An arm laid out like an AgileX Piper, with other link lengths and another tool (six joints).
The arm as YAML. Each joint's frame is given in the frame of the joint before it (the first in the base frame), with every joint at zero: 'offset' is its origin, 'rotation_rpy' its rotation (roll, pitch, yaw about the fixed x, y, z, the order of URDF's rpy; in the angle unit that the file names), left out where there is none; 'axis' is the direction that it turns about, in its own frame. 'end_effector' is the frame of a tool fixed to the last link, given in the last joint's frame.
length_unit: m
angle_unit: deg
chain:
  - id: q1
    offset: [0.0, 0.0, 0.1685]
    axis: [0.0, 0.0, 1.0]
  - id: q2
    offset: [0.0, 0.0, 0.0]
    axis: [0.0, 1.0, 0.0]
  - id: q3
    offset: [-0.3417, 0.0, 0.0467]
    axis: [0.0, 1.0, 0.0]
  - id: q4
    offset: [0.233, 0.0, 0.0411]
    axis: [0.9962, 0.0, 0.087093]
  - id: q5
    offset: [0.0, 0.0, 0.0]
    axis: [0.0, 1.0, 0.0]
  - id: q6
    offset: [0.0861, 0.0, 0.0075]
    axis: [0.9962, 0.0, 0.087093]
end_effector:
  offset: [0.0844, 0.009, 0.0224]
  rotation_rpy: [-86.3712, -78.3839, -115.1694]
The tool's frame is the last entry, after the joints.
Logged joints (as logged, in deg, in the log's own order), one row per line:
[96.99, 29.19, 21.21, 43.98, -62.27, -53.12]
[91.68, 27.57, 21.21, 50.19, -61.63, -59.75]
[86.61, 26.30, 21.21, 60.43, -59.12, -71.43]
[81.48, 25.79, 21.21, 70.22, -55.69, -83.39]
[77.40, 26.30, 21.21, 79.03, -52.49, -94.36]
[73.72, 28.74, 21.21, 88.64, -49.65, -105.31]
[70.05, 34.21, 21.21, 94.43, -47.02, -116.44]
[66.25, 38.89, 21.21, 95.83, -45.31, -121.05]
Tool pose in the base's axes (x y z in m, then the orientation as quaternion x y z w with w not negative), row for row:
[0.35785, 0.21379, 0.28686, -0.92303, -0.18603, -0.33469, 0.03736]
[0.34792, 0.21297, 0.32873, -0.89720, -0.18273, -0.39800, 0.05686]
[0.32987, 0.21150, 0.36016, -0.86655, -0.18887, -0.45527, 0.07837]
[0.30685, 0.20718, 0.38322, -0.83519, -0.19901, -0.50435, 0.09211]
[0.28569, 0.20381, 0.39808, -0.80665, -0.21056, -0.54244, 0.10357]
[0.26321, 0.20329, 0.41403, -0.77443, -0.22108, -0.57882, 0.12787]
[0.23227, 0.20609, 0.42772, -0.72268, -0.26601, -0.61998, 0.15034]
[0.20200, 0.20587, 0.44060, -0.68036, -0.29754, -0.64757, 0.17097]
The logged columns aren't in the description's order. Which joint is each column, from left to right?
Columns, left to right: q2, q5, q1, q4, q3, q6.
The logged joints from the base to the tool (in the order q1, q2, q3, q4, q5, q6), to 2 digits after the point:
[21.21, 96.99, -62.27, 43.98, 29.19, -53.12]
[21.21, 91.68, -61.63, 50.19, 27.57, -59.75]
[21.21, 86.61, -59.12, 60.43, 26.30, -71.43]
[21.21, 81.48, -55.69, 70.22, 25.79, -83.39]
[21.21, 77.40, -52.49, 79.03, 26.30, -94.36]
[21.21, 73.72, -49.65, 88.64, 28.74, -105.31]
[21.21, 70.05, -47.02, 94.43, 34.21, -116.44]
[21.21, 66.25, -45.31, 95.83, 38.89, -121.05]

